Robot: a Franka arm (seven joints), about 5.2 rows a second.
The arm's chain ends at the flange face. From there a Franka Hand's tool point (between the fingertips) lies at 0.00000 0.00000 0.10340 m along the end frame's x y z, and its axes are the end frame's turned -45 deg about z.
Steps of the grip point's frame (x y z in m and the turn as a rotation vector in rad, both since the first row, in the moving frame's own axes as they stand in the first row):
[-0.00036 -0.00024 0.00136 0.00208 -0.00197 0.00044]
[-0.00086 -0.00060 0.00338 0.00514 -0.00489 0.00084]
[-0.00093 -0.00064 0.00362 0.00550 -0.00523 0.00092]
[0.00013 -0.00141 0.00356 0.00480 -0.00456 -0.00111]
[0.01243 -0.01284 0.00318 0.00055 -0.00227 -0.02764]
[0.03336 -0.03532 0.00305 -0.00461 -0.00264 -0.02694]
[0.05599 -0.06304 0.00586 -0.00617 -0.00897 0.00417]
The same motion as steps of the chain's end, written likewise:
[-0.00013 0.00009 0.00136 0.00008 -0.00286 0.00044]
[-0.00030 0.00020 0.00338 0.00018 -0.00709 0.00084]
[-0.00033 0.00023 0.00362 0.00019 -0.00759 0.00092]
[-0.00022 -0.00107 0.00356 0.00017 -0.00662 -0.00111]
[-0.00009 -0.01800 0.00318 -0.00122 -0.00199 -0.02764]
[-0.00154 -0.04909 0.00305 -0.00513 0.00139 -0.02694]
[-0.00478 -0.08527 0.00587 -0.01071 -0.00198 0.00417]

